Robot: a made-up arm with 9 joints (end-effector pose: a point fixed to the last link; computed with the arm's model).
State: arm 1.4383 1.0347 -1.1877 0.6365 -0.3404 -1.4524 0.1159 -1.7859 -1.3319
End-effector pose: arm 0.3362 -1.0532 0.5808 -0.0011 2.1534 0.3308
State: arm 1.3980 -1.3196 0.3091 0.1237 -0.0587 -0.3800 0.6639 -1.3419 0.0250
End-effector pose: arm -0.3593 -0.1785 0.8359 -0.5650 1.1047 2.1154
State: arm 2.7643 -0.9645 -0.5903 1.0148 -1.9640 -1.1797 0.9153 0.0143 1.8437
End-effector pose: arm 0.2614 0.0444 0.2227 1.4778 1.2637 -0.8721
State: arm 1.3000 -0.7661 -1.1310 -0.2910 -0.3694 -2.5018 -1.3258 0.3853 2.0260
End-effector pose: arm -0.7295 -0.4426 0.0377 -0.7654 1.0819 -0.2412
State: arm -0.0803 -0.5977 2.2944 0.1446 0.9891 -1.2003 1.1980 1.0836 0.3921
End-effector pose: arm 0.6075 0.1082 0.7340 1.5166 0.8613 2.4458
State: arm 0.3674 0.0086 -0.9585 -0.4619 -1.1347 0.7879 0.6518 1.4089 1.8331
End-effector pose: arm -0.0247 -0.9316 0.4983 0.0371 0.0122 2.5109
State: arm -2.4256 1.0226 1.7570 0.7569 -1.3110 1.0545 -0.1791 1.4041 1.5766
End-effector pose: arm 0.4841 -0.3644 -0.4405 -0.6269 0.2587 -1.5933
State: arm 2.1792 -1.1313 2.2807 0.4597 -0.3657 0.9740 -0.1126 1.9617 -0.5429
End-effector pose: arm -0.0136 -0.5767 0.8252 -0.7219 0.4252 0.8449
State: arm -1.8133 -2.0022 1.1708 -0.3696 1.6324 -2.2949 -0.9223 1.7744 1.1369
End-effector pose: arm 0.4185 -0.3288 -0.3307 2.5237 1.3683 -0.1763
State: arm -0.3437 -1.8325 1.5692 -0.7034 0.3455 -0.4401 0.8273 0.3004 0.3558
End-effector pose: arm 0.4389 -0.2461 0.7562 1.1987 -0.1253 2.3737
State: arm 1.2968 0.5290 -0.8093 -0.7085 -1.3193 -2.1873 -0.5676 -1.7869 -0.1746
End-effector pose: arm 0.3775 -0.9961 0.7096 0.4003 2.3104 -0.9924
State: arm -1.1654 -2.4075 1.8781 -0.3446 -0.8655 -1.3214 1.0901 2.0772 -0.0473
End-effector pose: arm 0.9552 0.0905 0.0949 -2.0414 0.9451 -2.0553
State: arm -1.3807 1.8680 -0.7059 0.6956 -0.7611 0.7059 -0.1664 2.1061 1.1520
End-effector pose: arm -0.0991 -0.8443 -0.3131 1.9013 -0.7081 1.3510
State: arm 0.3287 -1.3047 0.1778 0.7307 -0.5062 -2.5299 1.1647 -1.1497 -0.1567
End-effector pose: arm -0.2109 -0.1514 1.0167 -1.3946 0.2418 2.6071
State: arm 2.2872 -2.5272 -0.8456 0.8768 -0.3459 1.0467 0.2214 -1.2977 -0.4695
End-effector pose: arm 0.1360 -0.4611 0.3453 0.2457 0.6567 1.2245
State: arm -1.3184 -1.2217 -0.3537 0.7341 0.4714 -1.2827 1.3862 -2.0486 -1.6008
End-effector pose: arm 1.1526 -0.6295 -0.0033 0.0383 -0.2024 1.8232
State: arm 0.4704 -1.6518 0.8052 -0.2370 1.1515 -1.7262 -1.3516 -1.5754 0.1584
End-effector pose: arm 0.3180 -0.0069 0.8134 -0.1328 1.5826 -0.2867
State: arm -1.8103 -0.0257 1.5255 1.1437 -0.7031 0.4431 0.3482 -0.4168 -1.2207
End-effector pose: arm 0.4680 -0.2155 0.3989 -0.4427 -0.9456 1.8857
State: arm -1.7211 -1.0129 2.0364 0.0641 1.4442 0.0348 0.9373 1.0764 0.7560
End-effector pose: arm 0.5791 -0.1854 -0.3367 2.8523 0.2990 1.1713
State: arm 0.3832 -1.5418 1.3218 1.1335 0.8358 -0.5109 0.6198 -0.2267 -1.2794
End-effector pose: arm 0.4921 0.0581 0.5394 0.3959 0.0844 1.8696
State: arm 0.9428 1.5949 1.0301 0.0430 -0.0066 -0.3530 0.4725 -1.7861 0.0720
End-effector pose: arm -0.2029 0.1340 0.7144 0.2848 -0.9501 -1.0234
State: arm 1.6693 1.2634 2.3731 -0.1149 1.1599 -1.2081 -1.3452 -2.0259 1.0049
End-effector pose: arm -0.6249 0.1277 0.1369 -1.4446 1.1027 -0.5337
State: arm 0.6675 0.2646 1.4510 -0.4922 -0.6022 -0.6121 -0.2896 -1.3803 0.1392
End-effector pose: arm 0.1184 0.1768 0.9462 0.0489 -0.9707 -1.6030
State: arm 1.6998 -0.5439 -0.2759 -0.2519 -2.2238 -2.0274 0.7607 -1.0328 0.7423
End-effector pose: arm -1.0012 -0.6291 0.2110 2.3541 -1.1686 0.0416
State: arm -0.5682 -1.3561 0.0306 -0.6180 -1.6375 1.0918 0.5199 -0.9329 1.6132
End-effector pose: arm -0.2193 -0.0679 0.4987 0.9563 0.0990 1.3012
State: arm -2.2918 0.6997 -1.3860 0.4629 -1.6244 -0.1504 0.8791 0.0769 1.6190
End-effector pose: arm 0.4630 -0.5009 0.0693 0.7794 -0.4002 -1.3241
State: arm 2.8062 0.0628 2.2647 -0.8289 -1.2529 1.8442 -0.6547 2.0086 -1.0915
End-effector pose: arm -0.6496 0.2786 0.6842 -1.6664 -0.9067 2.4000
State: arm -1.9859 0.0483 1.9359 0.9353 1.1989 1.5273 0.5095 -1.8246 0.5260
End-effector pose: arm -0.0878 -0.3665 0.0030 -0.6927 0.2863 1.3420
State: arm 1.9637 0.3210 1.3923 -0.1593 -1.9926 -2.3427 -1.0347 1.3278 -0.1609
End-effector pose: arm -0.5100 -0.8830 0.1612 0.2359 -2.8068 0.9438
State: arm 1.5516 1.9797 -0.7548 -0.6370 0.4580 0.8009 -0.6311 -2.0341 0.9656
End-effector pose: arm -0.0824 0.4075 0.6774 -0.1519 1.1148 0.0271
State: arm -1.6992 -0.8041 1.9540 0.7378 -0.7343 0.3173 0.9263 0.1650 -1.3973
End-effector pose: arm -0.2496 -0.1706 0.3024 0.0173 1.4150 -1.9451
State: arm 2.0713 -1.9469 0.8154 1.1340 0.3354 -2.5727 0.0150 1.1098 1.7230
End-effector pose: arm -0.1202 0.0823 0.5005 1.3413 1.4807 0.1222
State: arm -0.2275 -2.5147 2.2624 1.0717 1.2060 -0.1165 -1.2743 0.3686 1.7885
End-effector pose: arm 0.6584 -0.3247 -0.3002 -1.6157 -0.3778 -0.0122
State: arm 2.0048 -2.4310 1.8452 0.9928 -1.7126 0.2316 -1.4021 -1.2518 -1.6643
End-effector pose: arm -0.6162 -0.3574 1.1293 -0.3623 1.2614 -1.2790
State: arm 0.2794 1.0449 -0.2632 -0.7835 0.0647 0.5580 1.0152 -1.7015 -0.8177
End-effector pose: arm 0.1572 -0.3096 0.8212 -0.8748 0.2544 0.0266
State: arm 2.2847 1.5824 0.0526 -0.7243 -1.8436 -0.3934 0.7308 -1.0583 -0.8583
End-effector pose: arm -0.5645 -0.9669 0.6453 0.0759 -1.1472 0.7456
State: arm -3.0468 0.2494 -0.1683 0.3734 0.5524 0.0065 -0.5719 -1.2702 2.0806
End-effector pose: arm -0.4431 -1.0787 -0.6636 -1.2684 -0.0861 -1.4388
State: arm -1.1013 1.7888 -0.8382 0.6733 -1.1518 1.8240 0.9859 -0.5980 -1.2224
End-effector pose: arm -0.3169 -0.2686 0.2412 -0.8377 -0.1214 -1.1491
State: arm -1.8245 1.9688 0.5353 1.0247 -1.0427 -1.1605 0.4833 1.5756 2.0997
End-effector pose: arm 0.1577 -0.9851 -0.2621 -2.6186 -0.2568 0.4929
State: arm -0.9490 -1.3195 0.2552 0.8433 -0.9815 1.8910 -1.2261 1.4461 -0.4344
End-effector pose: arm -0.1400 0.1714 -0.2806 -0.4520 -1.8980 -1.7536
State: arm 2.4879 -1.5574 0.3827 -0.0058 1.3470 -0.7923 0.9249 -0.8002 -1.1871
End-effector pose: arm -0.5480 -0.7550 -0.4572 1.3709 2.0900 -0.0002
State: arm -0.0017 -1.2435 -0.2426 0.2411 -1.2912 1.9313 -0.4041 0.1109 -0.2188
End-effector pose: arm -0.3969 0.0642 0.6043 -1.9943 0.0801 2.2916
